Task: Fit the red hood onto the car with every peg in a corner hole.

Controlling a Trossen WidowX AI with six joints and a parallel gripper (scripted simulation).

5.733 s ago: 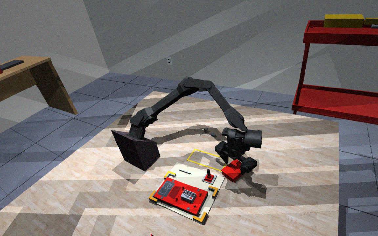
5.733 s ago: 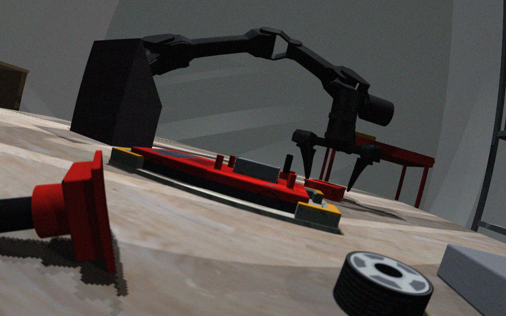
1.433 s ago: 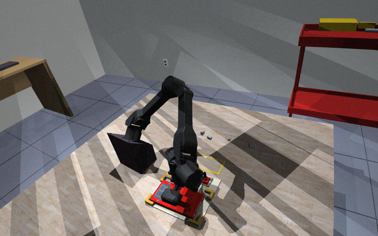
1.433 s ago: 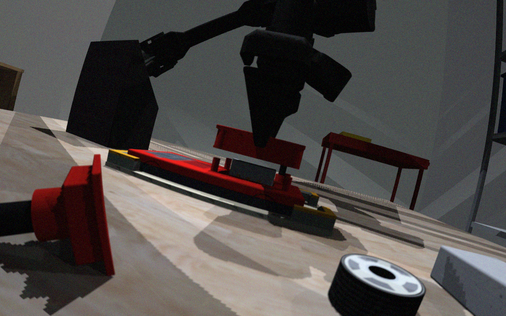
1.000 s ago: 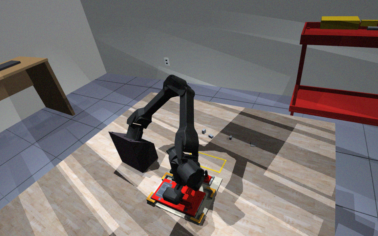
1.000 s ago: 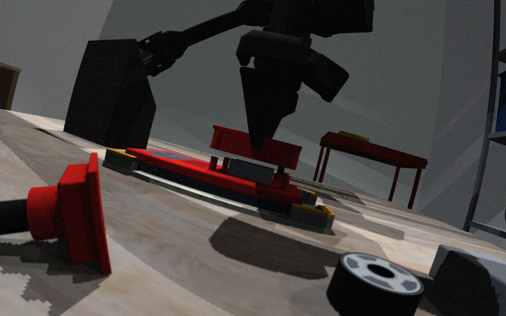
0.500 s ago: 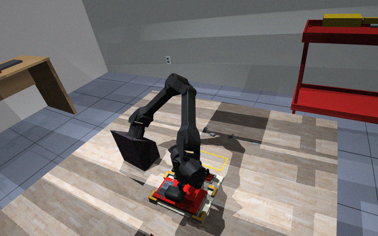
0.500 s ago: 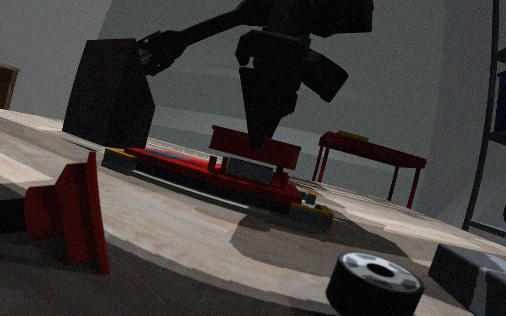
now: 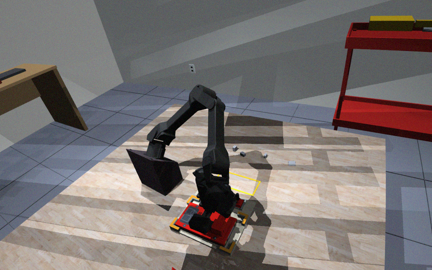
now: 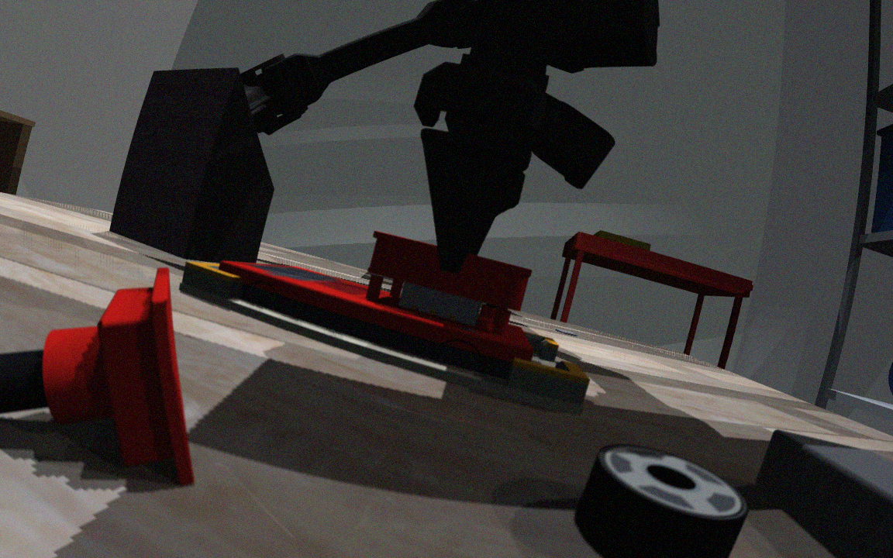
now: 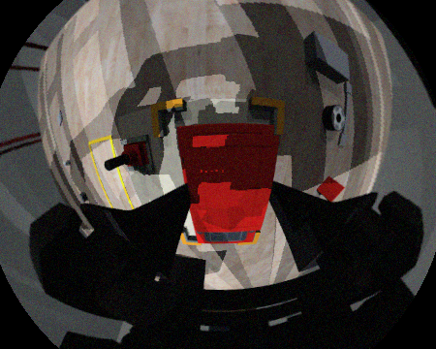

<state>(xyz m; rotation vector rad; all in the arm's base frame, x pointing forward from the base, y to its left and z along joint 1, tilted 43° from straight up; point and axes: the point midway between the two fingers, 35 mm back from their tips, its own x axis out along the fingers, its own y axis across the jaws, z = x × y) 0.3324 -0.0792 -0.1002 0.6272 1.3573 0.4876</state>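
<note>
The red hood is right at my gripper tip. Round my gripper tip: grey engine block (3 cm below, 1 cm to the left); then black wheel (18 cm to the right, 8 cm ahead, 4 cm below).
</note>
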